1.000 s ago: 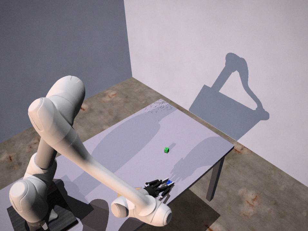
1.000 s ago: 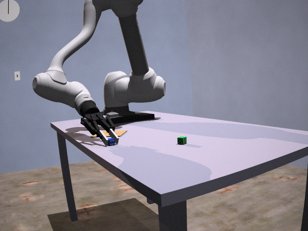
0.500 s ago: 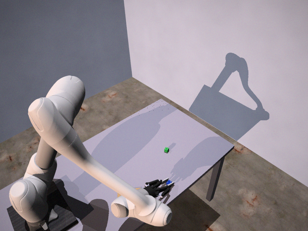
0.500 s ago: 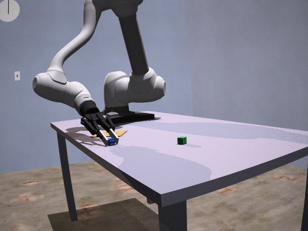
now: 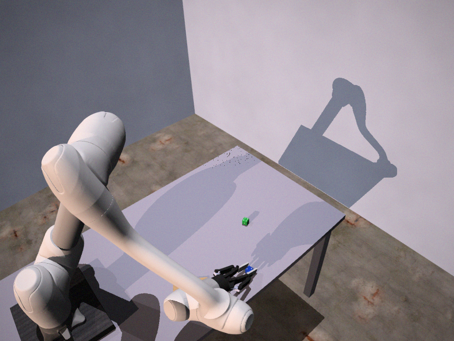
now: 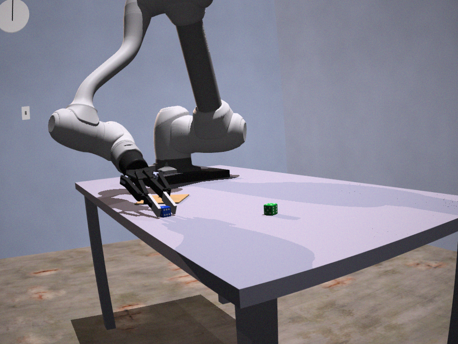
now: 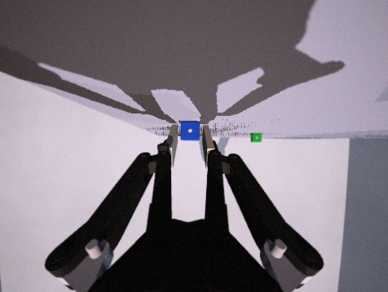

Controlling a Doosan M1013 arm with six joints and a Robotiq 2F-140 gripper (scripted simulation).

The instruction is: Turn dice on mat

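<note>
The blue die is 2 cm below my hand and 1 cm ahead of it. Round my hand: green die: 20 cm to the left, 19 cm ahead, 2 cm below; then white die: 26 cm behind, 10 cm to the left, 1 cm below; then tan mat: 23 cm behind, 9 cm to the left, 3 cm below.
</note>
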